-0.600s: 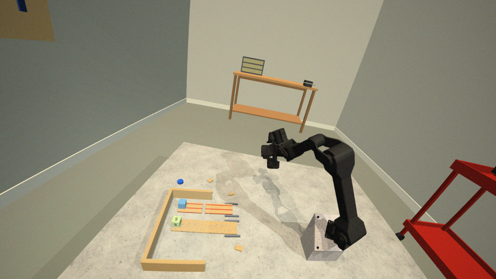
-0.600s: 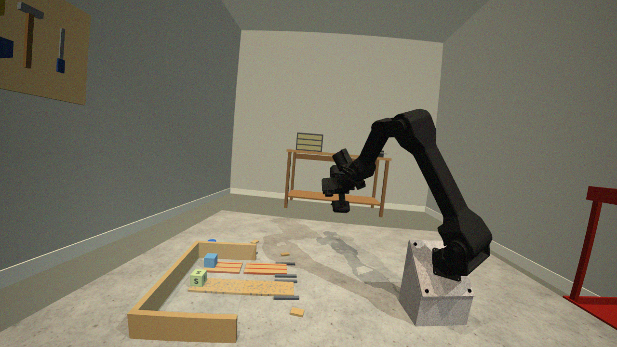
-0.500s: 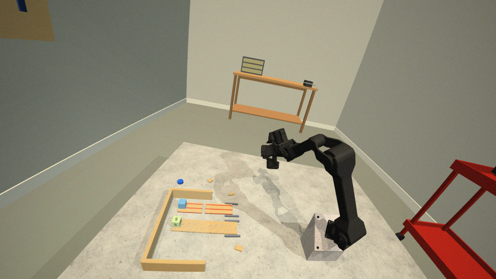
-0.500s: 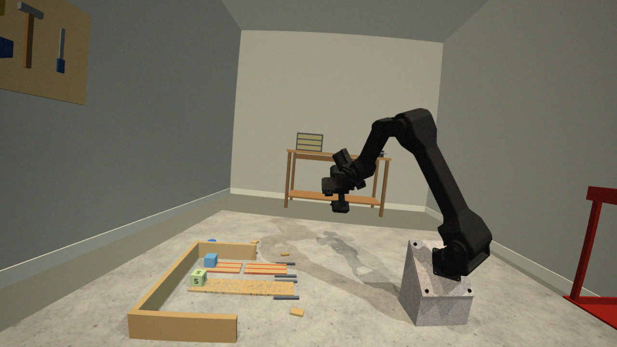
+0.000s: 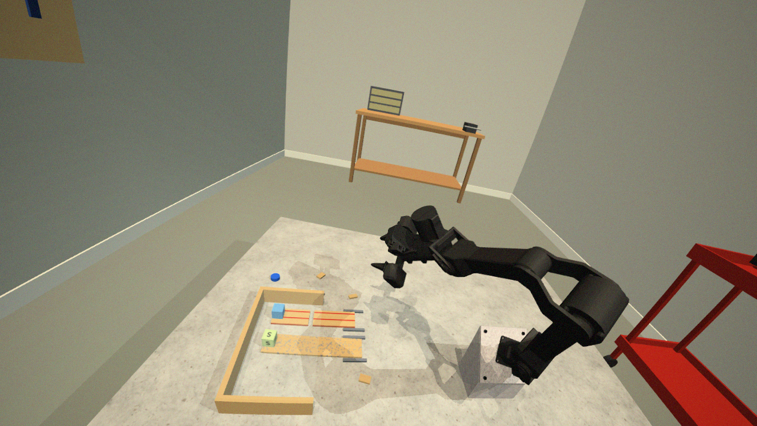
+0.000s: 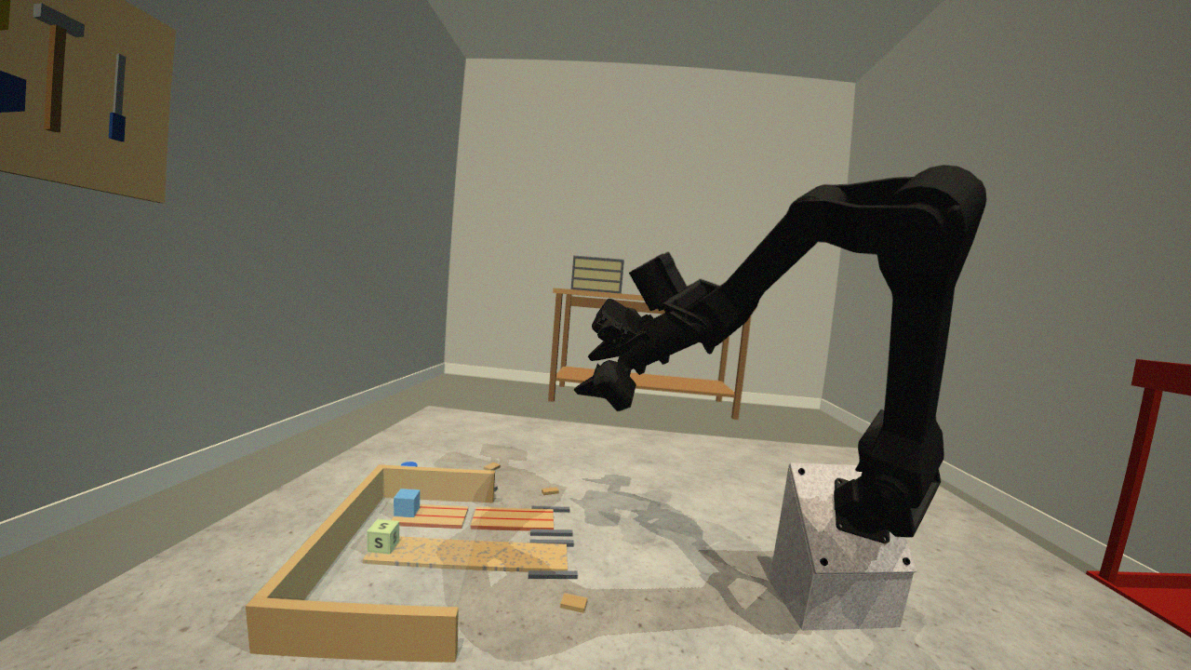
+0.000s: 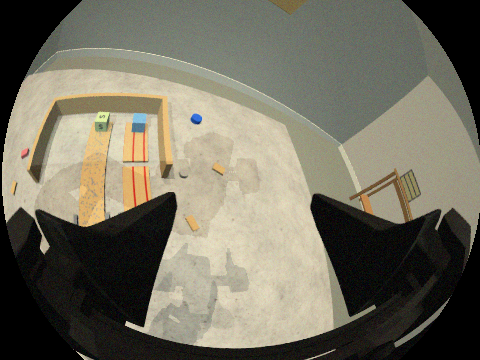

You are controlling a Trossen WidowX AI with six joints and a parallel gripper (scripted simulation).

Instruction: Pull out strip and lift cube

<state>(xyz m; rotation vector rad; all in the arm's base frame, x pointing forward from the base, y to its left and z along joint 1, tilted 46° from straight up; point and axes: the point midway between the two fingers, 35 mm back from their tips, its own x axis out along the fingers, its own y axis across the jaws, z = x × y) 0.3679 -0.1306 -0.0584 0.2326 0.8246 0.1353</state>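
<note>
Right now the tan block is 50 mm behind my gripper tip, 220 mm to the left of it and 230 mm below it. Also, from my gripper tip: blue disc 320 mm ahead, 30 mm to the right, 220 mm below.
</note>
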